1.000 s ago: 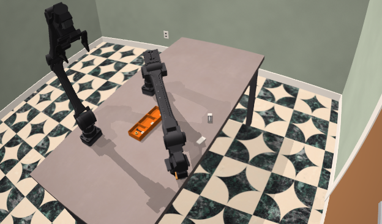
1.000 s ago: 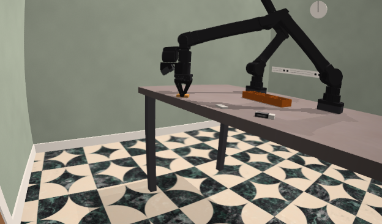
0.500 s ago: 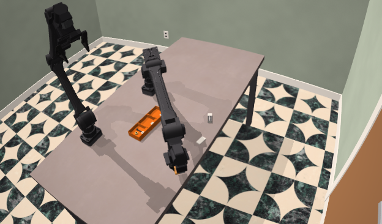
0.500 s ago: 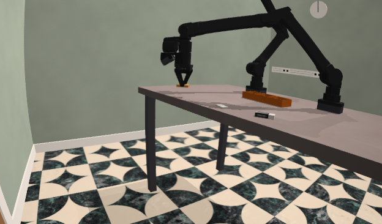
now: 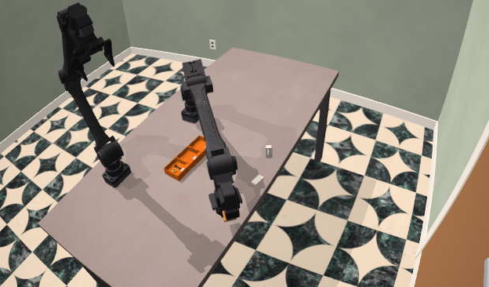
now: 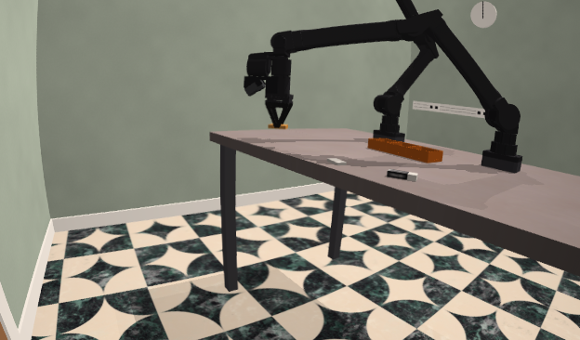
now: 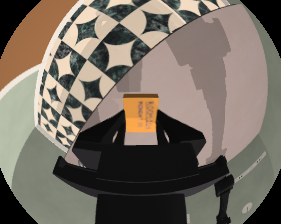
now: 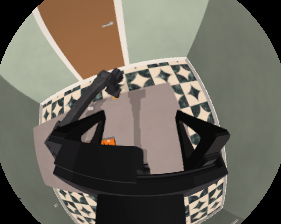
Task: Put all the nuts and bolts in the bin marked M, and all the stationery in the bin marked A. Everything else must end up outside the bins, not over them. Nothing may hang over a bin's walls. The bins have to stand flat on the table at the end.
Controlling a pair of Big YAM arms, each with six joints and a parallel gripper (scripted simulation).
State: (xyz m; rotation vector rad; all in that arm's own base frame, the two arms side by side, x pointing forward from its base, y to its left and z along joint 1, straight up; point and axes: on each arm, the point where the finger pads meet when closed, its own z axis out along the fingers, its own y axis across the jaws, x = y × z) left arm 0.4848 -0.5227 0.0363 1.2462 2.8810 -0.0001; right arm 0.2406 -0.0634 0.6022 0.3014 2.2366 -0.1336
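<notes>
The orange double bin is 360 mm behind my left hand, 180 mm to the left of it and 50 mm below it. From my left hand the other things lie so: orange notepad: 10 mm below; brass nut: 360 mm behind, 80 mm to the left, 60 mm below; white eraser: 240 mm to the left, 70 mm below, 40 mm behind.
</notes>
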